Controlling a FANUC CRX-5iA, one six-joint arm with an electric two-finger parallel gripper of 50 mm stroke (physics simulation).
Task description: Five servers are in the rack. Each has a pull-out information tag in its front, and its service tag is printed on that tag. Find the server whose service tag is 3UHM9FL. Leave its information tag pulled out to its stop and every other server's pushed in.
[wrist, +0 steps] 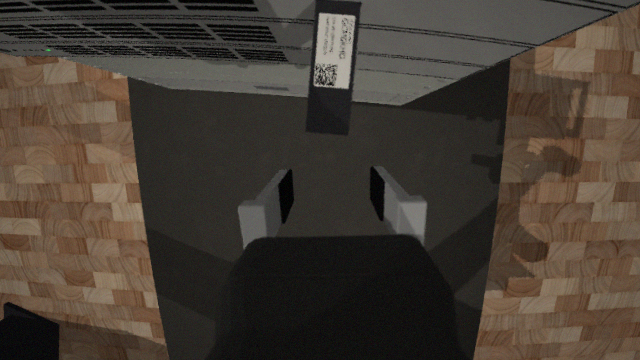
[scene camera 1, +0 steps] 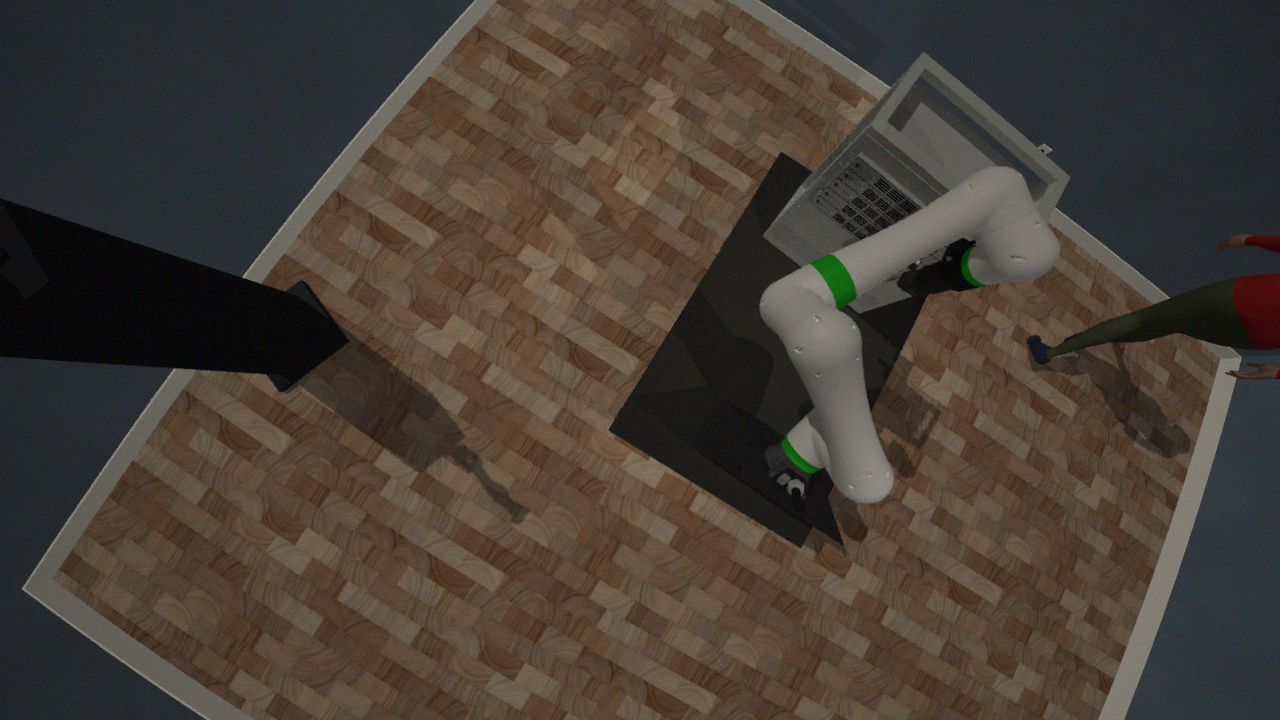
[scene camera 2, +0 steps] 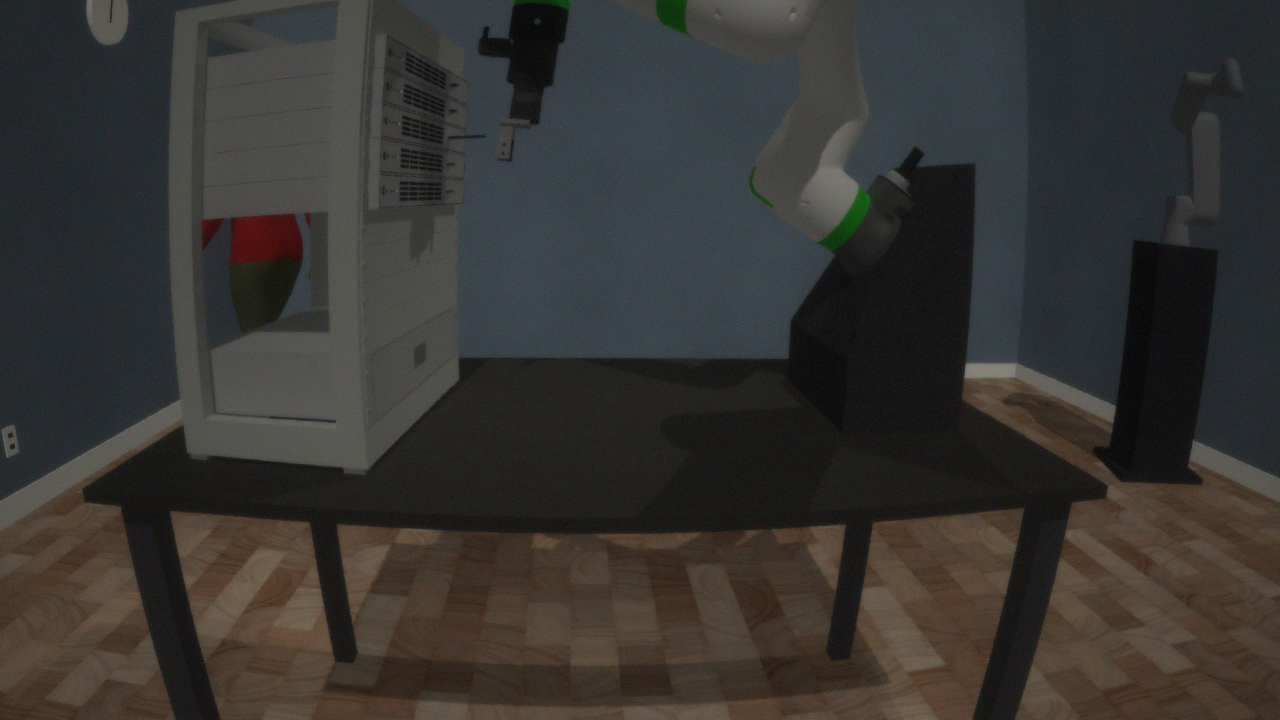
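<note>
Five servers are stacked in the upper part of the grey rack. One black information tag sticks straight out from the middle server. In the wrist view its white label and QR code face up, but the printing is too blurred to read surely. The other servers' tags show no such protrusion in scene camera 2. My gripper is open and empty, pointing down, in front of the tag's free end and apart from it. In scene camera 1 the arm hides part of the rack front.
The rack stands on the dark table. A black slanted pedestal carries the arm at the table's other end. A person stands beyond the rack. Another arm stands on a separate column at the far right.
</note>
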